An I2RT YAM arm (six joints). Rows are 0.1 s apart.
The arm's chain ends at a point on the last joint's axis. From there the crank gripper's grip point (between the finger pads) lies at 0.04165 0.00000 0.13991 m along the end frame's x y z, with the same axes.
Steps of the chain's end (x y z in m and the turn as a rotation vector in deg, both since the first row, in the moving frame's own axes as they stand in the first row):
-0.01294, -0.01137, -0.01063, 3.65, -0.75, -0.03
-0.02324, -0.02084, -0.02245, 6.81, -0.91, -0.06
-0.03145, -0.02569, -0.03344, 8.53, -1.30, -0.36
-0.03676, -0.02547, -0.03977, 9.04, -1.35, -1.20
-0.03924, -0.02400, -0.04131, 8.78, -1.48, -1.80
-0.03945, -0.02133, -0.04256, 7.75, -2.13, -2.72
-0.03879, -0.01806, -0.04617, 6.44, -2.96, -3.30
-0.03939, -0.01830, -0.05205, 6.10, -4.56, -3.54
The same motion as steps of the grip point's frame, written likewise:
-0.01478, -0.02032, -0.01038, 3.65, -0.75, -0.03
-0.02547, -0.03751, -0.02280, 6.81, -0.91, -0.06
-0.03469, -0.04676, -0.03410, 8.53, -1.30, -0.36
-0.04029, -0.04836, -0.04064, 9.04, -1.35, -1.20
-0.04321, -0.04668, -0.04202, 8.78, -1.48, -1.80
-0.04516, -0.04214, -0.04252, 7.75, -2.13, -2.72
-0.04657, -0.03604, -0.04523, 6.44, -2.96, -3.30
-0.05116, -0.03554, -0.05012, 6.10, -4.56, -3.54

